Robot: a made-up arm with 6 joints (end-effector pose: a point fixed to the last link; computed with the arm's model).
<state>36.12 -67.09 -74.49 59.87 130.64 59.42</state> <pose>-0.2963 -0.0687 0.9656 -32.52 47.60 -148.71</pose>
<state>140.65 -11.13 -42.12 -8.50 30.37 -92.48</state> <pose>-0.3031 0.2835 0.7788 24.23 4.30 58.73</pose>
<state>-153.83 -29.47 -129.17 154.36 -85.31 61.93</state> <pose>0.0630 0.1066 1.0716 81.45 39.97 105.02</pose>
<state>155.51 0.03 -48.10 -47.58 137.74 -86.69</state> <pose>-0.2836 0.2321 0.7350 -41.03 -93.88 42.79</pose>
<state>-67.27 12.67 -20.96 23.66 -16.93 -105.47</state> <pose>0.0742 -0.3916 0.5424 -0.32 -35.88 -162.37</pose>
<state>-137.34 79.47 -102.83 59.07 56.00 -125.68</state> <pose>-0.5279 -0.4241 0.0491 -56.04 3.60 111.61</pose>
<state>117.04 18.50 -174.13 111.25 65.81 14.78</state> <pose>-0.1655 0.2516 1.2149 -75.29 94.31 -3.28</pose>
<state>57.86 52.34 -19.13 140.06 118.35 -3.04</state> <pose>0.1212 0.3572 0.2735 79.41 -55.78 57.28</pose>
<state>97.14 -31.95 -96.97 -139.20 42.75 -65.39</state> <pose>-0.0702 0.0624 1.1892 75.15 -129.31 4.44</pose>
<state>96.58 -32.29 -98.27 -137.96 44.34 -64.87</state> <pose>-0.0660 0.0492 1.1972 75.94 -128.49 -0.19</pose>
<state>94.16 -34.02 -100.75 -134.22 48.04 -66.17</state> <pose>-0.0567 0.0081 1.2130 74.22 -127.70 -10.87</pose>
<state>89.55 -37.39 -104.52 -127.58 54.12 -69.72</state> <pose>-0.0489 -0.0689 1.2300 69.47 -125.67 -27.55</pose>
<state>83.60 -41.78 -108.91 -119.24 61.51 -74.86</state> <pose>-0.0556 -0.1684 1.2344 63.16 -121.03 -45.77</pose>
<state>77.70 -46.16 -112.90 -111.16 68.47 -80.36</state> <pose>-0.0807 -0.2618 1.2217 57.64 -114.67 -60.33</pose>
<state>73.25 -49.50 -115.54 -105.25 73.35 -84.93</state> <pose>-0.1111 -0.3245 1.2026 54.04 -109.43 -68.64</pose>
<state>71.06 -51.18 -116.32 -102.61 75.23 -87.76</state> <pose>-0.1291 -0.3495 1.1916 51.79 -107.51 -71.04</pose>
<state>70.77 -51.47 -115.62 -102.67 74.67 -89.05</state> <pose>-0.1316 -0.3473 1.1914 50.15 -108.54 -69.62</pose>
